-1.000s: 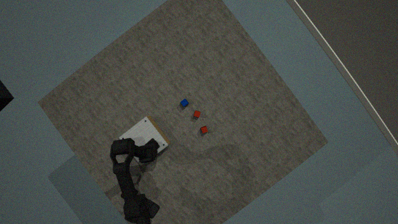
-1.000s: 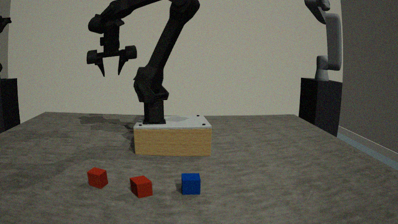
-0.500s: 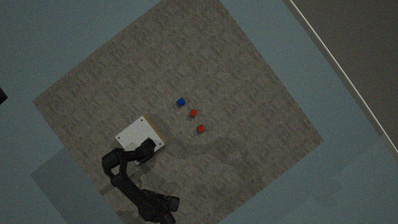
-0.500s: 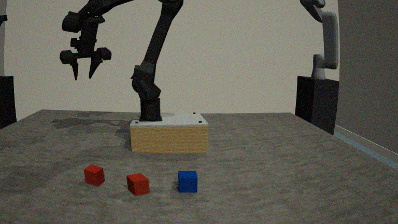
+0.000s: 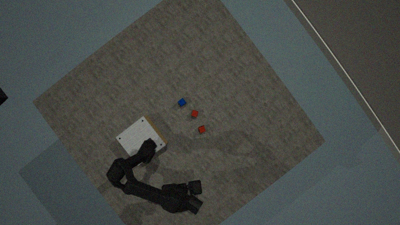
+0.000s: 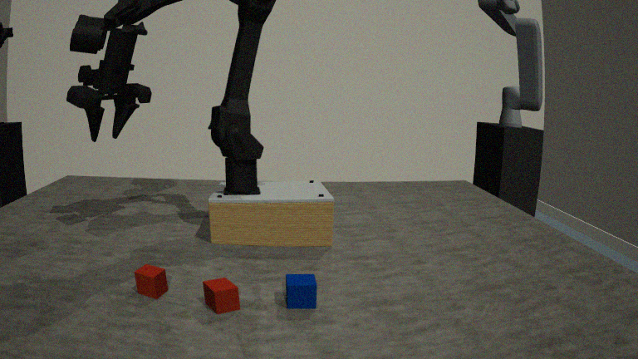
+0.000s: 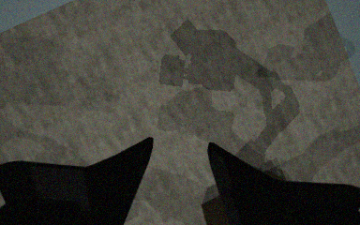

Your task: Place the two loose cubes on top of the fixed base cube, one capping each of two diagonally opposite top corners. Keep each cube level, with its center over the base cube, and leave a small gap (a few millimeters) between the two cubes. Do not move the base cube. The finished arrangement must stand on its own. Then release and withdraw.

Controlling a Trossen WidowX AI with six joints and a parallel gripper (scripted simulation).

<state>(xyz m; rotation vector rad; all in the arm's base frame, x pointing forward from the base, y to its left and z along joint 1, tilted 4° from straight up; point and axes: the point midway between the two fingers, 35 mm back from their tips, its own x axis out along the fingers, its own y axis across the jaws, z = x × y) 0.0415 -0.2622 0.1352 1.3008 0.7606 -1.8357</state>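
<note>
My gripper tip is now 34 cm to the right of the blue cube, 27 cm short of it and 16 cm above it.
</note>
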